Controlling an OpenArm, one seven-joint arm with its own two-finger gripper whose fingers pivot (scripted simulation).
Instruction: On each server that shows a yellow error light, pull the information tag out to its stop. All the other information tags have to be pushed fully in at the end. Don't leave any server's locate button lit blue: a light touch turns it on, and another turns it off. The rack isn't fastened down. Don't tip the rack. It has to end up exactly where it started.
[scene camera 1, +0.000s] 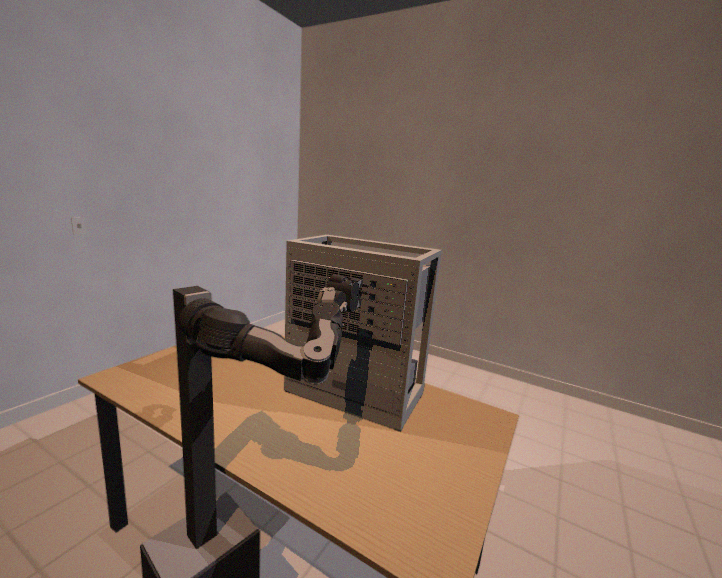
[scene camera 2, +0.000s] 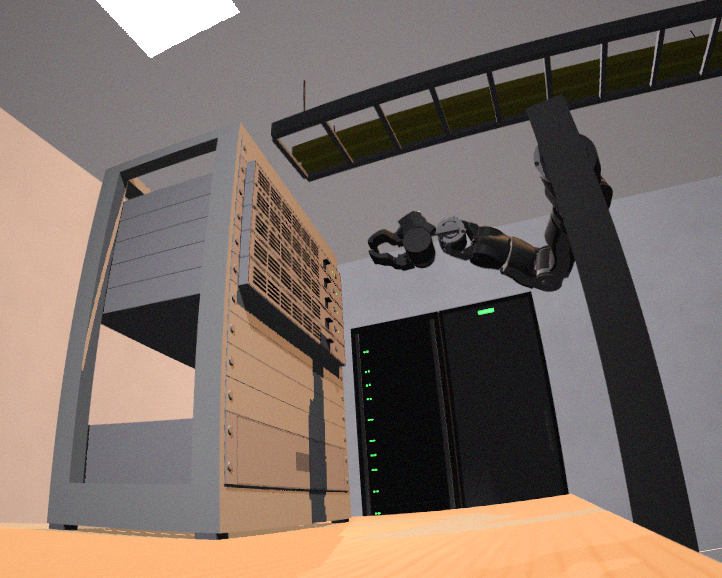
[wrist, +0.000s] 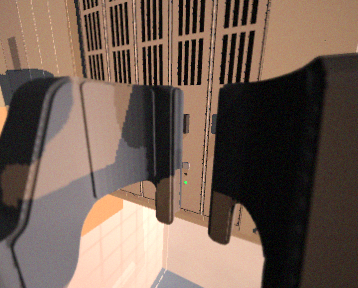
Labels:
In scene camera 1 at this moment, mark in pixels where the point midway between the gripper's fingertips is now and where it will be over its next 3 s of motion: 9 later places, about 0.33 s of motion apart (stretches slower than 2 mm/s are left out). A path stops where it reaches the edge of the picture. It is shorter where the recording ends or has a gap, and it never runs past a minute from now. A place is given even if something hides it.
The gripper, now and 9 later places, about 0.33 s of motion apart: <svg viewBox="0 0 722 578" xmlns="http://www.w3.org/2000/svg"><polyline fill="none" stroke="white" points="360,287 363,286 369,283 372,282 372,282 372,282 373,281 372,282 370,282 369,283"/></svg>

